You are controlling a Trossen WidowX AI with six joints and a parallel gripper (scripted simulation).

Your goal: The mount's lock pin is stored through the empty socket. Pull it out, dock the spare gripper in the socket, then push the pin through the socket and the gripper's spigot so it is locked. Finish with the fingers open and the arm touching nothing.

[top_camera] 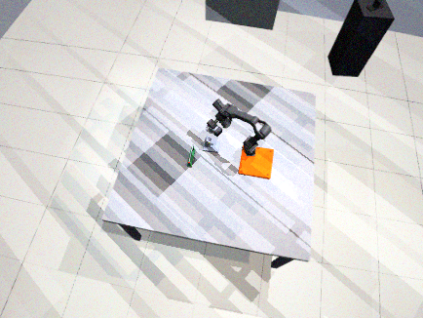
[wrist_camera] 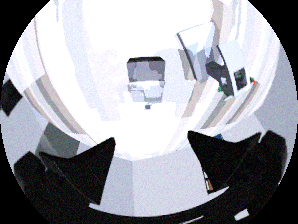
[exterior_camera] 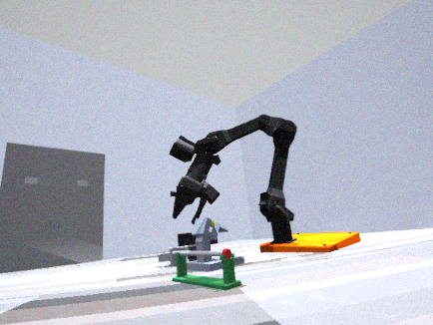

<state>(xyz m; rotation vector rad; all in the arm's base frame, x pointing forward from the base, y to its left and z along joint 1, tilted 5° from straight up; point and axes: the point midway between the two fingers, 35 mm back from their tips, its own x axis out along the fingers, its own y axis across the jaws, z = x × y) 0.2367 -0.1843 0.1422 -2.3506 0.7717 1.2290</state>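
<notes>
Now: the spare gripper 1 cm behind my gripper tip and 10 cm below it. Also, from my gripper tip: green rack 15 cm ahead, 23 cm to the left, 10 cm below; then grey mount 2 cm ahead, 15 cm to the left, 7 cm below.
</notes>
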